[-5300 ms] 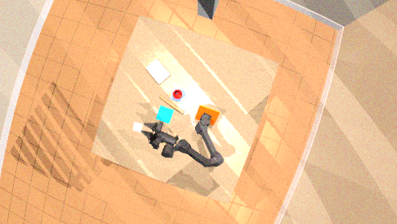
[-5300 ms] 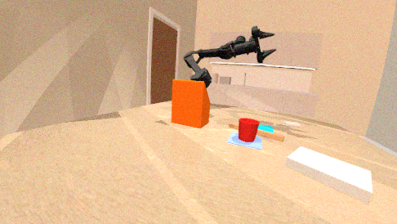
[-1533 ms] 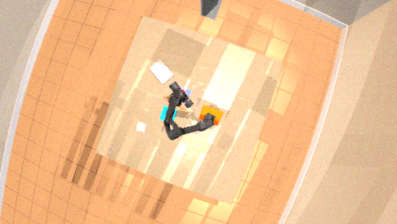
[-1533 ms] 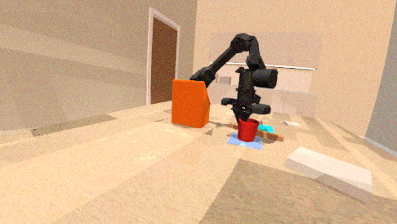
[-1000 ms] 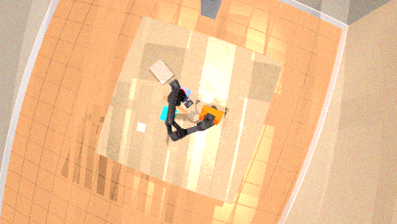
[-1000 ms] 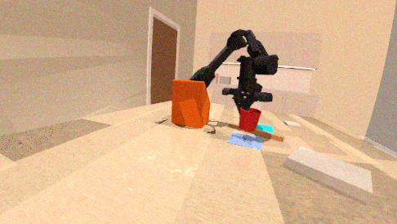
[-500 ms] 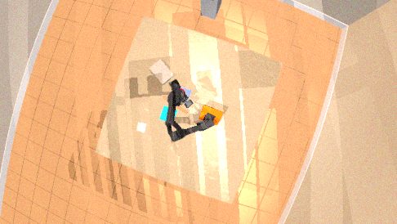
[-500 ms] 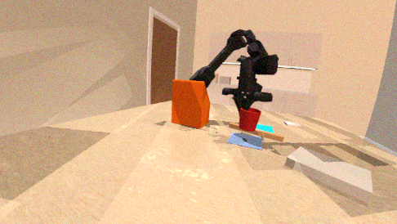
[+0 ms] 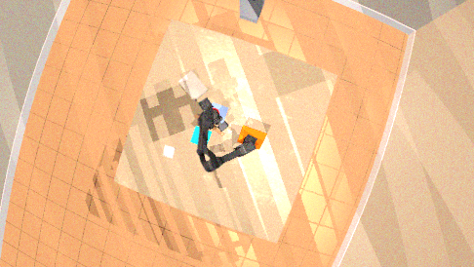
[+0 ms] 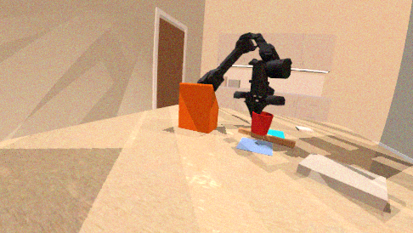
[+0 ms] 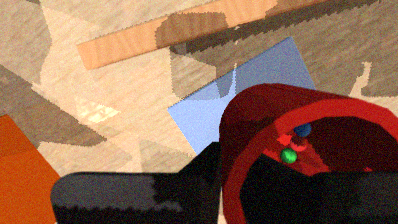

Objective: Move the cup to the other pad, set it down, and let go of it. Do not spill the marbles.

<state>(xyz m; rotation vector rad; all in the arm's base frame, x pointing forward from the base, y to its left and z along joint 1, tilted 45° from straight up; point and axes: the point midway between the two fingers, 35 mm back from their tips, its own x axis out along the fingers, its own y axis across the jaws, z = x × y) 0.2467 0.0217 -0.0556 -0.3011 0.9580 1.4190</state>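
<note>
Right now my gripper tip is 50 mm short of the blue marble, 20 mm to the left of it and 20 mm above it. The rest, counted from my gripper tip: red cup (30 mm ahead, 10 mm to the right); wooden bar (40 mm ahead, 70 mm to the left, 80 mm below); light blue pad (20 mm ahead, 30 mm to the right, 90 mm below).
</note>
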